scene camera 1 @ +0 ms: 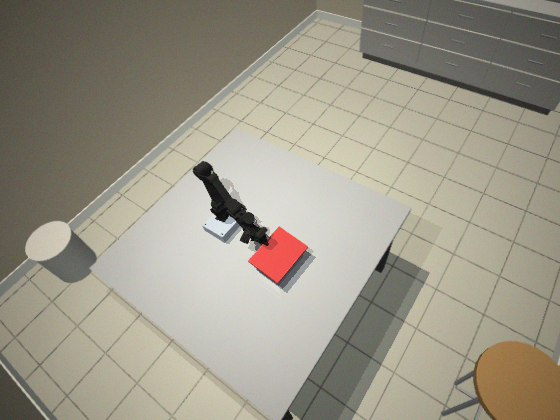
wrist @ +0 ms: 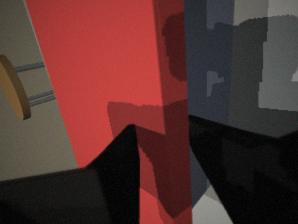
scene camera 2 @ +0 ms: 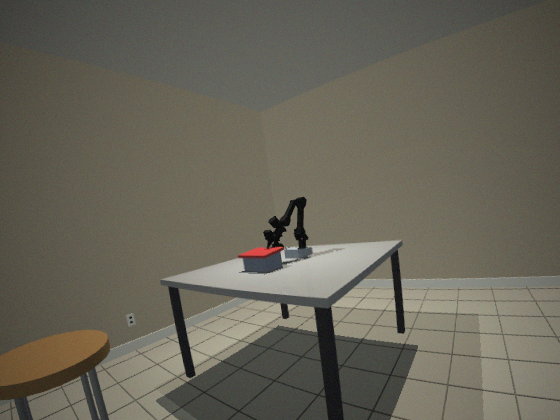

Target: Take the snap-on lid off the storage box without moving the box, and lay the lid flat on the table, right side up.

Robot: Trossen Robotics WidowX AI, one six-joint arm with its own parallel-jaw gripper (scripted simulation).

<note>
In view: the gripper (wrist: 159, 127) and a red lid (scene camera 1: 275, 260).
The red lid shows as well in the wrist view (wrist: 107, 71).
</note>
